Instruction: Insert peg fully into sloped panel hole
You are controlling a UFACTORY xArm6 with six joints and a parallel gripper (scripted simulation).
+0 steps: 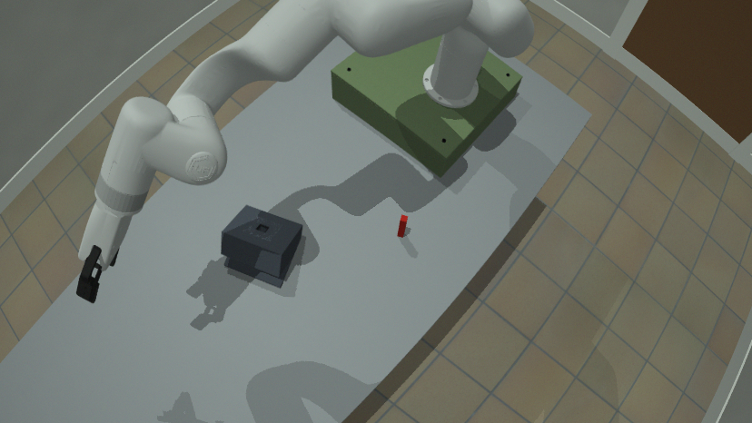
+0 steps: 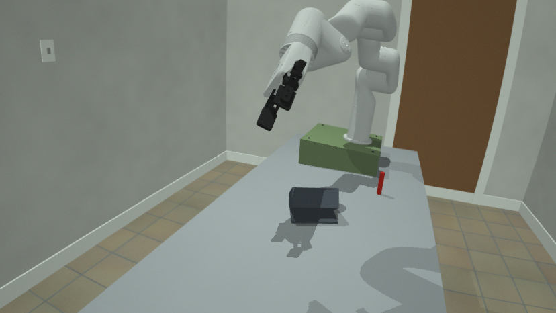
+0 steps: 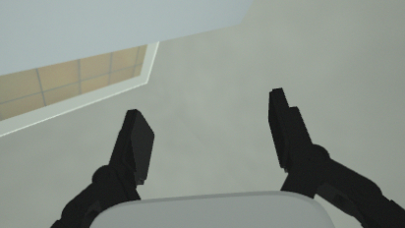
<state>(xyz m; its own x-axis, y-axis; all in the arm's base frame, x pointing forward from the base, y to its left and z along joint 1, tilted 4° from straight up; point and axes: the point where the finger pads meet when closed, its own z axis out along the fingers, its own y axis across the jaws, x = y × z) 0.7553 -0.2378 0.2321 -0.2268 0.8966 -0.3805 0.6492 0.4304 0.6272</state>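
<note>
My gripper is now 430 mm past the red peg, 300 mm above it and 290 mm to the right of it.
</note>
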